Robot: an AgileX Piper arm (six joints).
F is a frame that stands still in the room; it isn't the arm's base.
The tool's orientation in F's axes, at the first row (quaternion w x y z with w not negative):
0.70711, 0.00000, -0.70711, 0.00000
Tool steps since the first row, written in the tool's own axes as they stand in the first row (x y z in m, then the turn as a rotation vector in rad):
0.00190, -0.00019, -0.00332, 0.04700, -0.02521, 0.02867
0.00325, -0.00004, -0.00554, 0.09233, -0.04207, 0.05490
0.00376, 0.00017, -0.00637, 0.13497, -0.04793, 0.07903
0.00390, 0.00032, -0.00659, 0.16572, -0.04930, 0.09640
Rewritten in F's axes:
0.00332, -0.00019, 0.00190, -0.02867, -0.02521, 0.04700
0.00554, -0.00004, 0.00325, -0.05490, -0.04207, 0.09233
0.00637, 0.00017, 0.00376, -0.07903, -0.04793, 0.13497
0.00659, 0.00032, 0.00390, -0.09640, -0.04930, 0.16572

